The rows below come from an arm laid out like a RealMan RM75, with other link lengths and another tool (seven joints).
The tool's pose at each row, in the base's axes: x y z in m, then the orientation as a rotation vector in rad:
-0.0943 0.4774 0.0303 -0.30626 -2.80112 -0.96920
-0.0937 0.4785 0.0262 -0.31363 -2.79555 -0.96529
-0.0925 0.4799 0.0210 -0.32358 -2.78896 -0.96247
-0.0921 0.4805 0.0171 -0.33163 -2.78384 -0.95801
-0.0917 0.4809 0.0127 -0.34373 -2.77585 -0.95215
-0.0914 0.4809 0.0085 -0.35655 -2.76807 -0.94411
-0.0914 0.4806 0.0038 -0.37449 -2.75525 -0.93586
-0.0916 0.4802 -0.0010 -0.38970 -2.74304 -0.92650
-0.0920 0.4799 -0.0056 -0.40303 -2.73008 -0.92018
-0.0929 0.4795 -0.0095 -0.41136 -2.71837 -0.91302
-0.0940 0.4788 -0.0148 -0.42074 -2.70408 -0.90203
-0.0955 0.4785 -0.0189 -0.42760 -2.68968 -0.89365
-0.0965 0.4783 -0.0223 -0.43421 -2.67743 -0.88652
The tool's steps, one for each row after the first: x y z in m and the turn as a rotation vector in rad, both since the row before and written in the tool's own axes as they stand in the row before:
-0.0013 -0.0014 0.0038 0.00140 0.00353 0.00699
-0.0021 -0.0017 0.0048 0.00038 0.00337 0.00873
-0.0012 -0.0017 0.0034 0.00178 0.00297 0.00734
-0.0014 -0.0022 0.0036 0.00208 0.00449 0.01102
-0.0013 -0.0023 0.0032 0.00350 0.00445 0.01174
-0.0013 -0.0029 0.0035 0.00268 0.00722 0.01669
-0.0012 -0.0031 0.0035 0.00372 0.00764 0.01508
-0.0010 -0.0029 0.0034 0.00176 0.00826 0.01377
-0.0004 -0.0028 0.0029 0.00293 0.00890 0.01051
-0.0008 -0.0038 0.0038 0.00520 0.01145 0.01280
0.0000 -0.0030 0.0032 0.00369 0.01190 0.01091
-0.0003 -0.0023 0.0027 0.00306 0.00982 0.00978

